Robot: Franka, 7 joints.
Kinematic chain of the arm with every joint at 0, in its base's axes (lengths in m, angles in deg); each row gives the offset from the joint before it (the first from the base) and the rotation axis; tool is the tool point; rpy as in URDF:
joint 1: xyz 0 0 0.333 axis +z
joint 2: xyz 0 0 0 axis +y
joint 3: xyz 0 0 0.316 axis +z
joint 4: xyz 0.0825 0 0 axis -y
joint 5: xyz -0.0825 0 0.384 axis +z
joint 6: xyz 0 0 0 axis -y
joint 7: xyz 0.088 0 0 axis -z
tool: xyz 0 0 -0.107 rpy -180 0 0
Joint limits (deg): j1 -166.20..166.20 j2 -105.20..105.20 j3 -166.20..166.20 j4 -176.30..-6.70 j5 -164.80..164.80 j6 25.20..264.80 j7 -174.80..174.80
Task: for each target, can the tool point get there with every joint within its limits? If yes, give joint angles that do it. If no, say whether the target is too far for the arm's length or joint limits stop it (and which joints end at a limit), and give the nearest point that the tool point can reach.
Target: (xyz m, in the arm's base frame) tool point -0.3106 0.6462 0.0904
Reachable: yes | joints 122.04 72.76 5.67 -62.98 81.21 204.40 -101.47
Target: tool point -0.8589 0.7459 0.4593
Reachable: no: too far | nearest point -0.6438 0.5591 0.4277 | short by 0.287 m
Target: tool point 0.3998 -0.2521 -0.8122
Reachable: no: too far | nearest point 0.3247 -0.2047 -0.3512 | short by 0.470 m
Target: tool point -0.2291 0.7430 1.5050
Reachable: no: too far | nearest point -0.1397 0.4532 1.0479 | short by 0.549 m
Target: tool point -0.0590 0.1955 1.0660
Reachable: yes | joints 108.92 -10.67 -7.59 -63.54 -15.44 228.61 -75.71
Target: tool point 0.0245 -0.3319 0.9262
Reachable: yes | joints 37.05 24.36 -130.64 -87.35 -110.91 58.28 14.51
